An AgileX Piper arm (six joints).
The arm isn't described. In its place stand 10 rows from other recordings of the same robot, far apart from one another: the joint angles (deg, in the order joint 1, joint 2, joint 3, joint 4, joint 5, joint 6), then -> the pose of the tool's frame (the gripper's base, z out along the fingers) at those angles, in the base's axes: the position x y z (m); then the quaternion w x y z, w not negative.
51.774 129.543 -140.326 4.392 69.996 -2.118 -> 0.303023 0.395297 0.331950 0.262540 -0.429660 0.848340 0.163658
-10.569 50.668 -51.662 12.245 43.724 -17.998 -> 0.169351 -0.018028 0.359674 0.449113 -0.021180 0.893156 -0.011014
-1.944 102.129 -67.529 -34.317 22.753 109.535 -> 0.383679 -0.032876 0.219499 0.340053 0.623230 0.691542 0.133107
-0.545 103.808 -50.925 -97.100 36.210 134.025 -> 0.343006 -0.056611 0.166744 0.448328 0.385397 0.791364 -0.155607
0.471 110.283 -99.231 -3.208 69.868 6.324 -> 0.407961 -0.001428 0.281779 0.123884 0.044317 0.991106 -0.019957
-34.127 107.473 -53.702 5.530 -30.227 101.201 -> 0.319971 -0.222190 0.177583 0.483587 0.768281 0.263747 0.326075
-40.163 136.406 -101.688 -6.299 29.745 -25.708 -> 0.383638 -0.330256 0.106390 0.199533 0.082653 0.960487 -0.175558
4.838 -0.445 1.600 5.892 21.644 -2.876 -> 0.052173 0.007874 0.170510 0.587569 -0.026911 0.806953 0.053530
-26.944 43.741 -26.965 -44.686 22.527 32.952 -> 0.122479 -0.089758 0.275058 0.446790 0.198187 0.829658 -0.269756
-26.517 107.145 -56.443 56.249 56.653 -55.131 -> 0.310707 -0.084392 0.152045 0.165862 0.074030 0.923745 0.337202
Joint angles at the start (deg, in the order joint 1, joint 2, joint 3, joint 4, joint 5, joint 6):
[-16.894 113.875 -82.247 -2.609 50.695 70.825]
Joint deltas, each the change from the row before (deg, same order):
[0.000 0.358 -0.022 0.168 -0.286 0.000]
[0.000 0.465 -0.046 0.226 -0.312 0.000]
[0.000 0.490 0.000 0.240 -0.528 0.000]
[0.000 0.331 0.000 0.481 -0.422 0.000]
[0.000 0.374 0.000 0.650 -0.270 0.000]
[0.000 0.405 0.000 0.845 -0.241 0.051]
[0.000 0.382 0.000 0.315 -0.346 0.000]
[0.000 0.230 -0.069 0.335 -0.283 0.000]
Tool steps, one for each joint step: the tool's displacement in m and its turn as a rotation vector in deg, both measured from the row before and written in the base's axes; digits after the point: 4 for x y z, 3 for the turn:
[0.0009 0.0000 -0.0023 0.164 0.003 -0.064]
[0.0011 0.0000 -0.0030 0.229 0.043 -0.092]
[0.0013 -0.0001 -0.0033 0.201 -0.100 -0.094]
[0.0011 0.0003 -0.0022 0.386 -0.212 -0.215]
[0.0009 0.0005 -0.0026 0.580 -0.067 -0.304]
[0.0010 0.0008 -0.0028 0.768 -0.062 -0.455]
[0.0009 0.0001 -0.0026 0.273 -0.045 -0.154]
[0.0009 0.0001 -0.0012 0.243 -0.201 -0.167]

